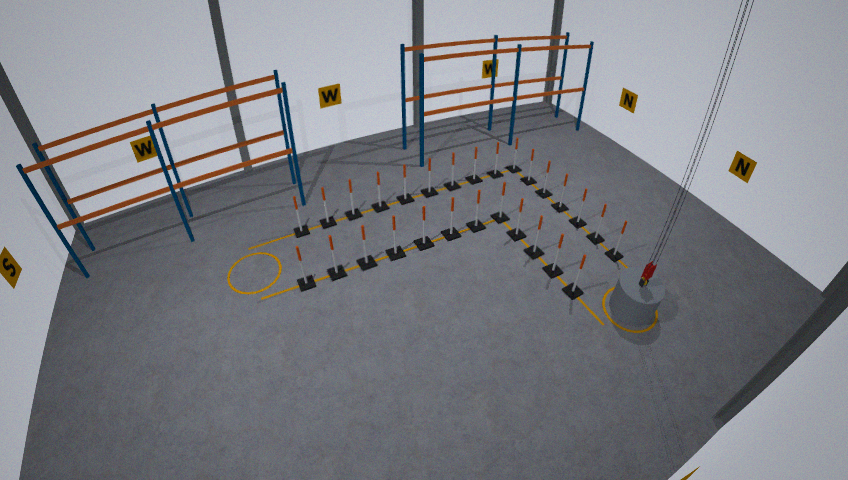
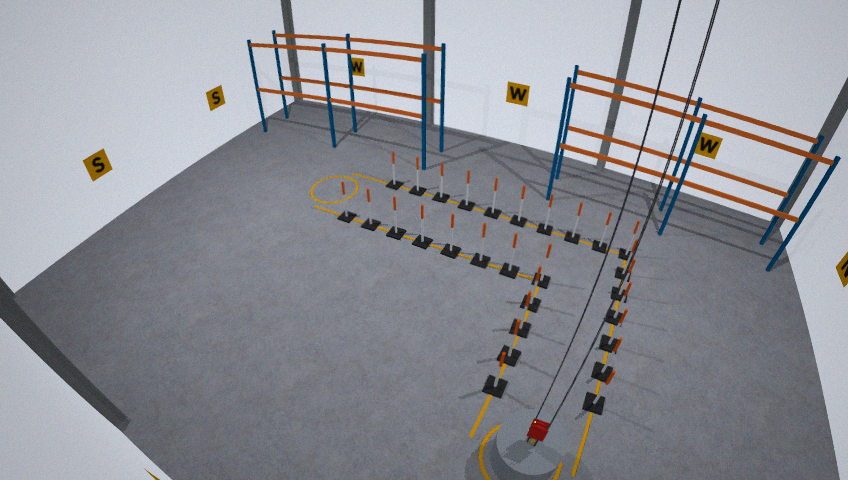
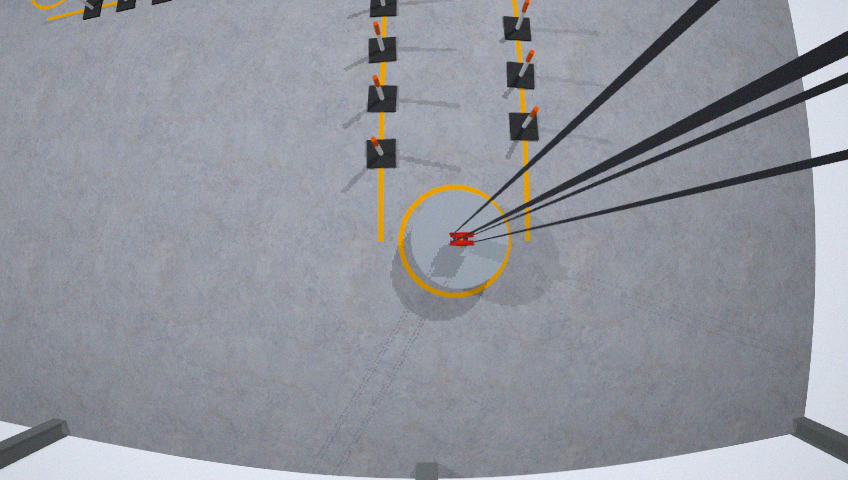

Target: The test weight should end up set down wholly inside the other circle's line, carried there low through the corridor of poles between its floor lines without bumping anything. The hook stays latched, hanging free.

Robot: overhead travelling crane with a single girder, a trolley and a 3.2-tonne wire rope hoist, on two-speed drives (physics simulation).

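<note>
The grey round test weight [image 1: 633,306] [image 2: 510,444] [image 3: 429,226] is upright over the near circle [image 1: 635,331] [image 2: 481,452] [image 3: 454,187], inside its line as seen from above. Whether its underside touches the floor is hard to tell. My hook [image 1: 643,281] [image 2: 532,441] [image 3: 461,239], under its red block, is at the top middle of the weight and engaged with it; the latch is too small to make out. The ropes look straight. The other circle [image 1: 228,273] [image 2: 311,190] lies at the far end of the L-shaped corridor, with no weight in it.
Pole rows on black bases, such as the left-row pole base [image 1: 572,290] [image 2: 494,386] [image 3: 380,153] and right-row pole base [image 1: 614,255] [image 2: 593,403] [image 3: 523,126], follow the floor lines [image 3: 380,205] and bend once. Blue and orange racks [image 1: 421,113] [image 2: 423,113] stand along the W wall.
</note>
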